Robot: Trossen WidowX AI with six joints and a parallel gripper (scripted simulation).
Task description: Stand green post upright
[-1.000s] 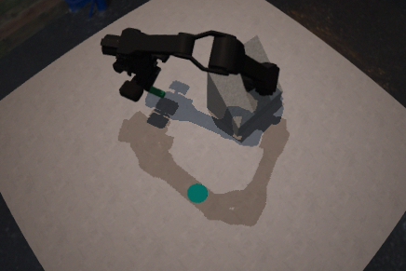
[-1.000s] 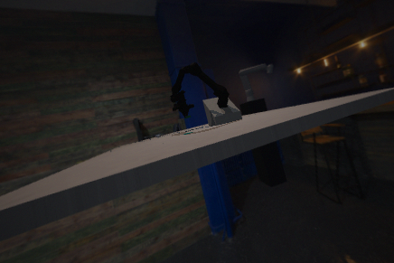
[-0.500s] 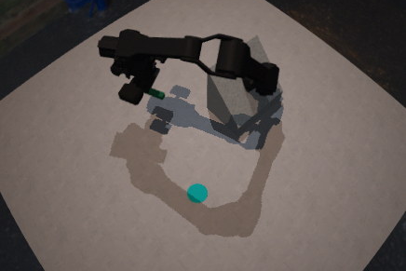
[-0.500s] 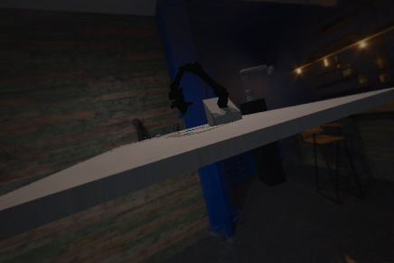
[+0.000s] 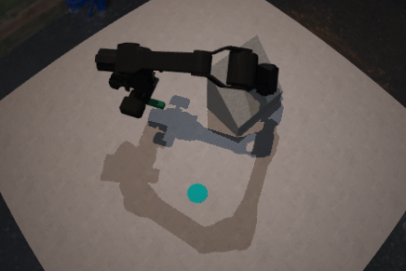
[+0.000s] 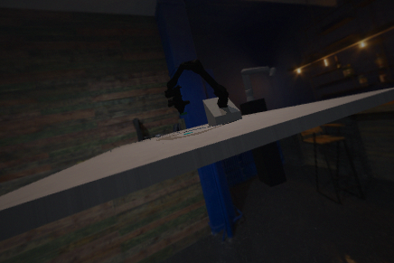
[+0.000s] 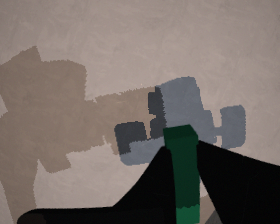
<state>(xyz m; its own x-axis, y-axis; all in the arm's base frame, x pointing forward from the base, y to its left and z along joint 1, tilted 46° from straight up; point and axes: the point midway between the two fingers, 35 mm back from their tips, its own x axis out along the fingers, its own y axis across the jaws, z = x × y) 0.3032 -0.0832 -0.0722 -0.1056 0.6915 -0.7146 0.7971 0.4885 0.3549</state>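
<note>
Right now my gripper tip is 20 mm short of the cyan circle, 270 mm to the right of it and 140 mm above it. Round my gripper tip: green post (10 mm behind, 20 mm to the left).
</note>
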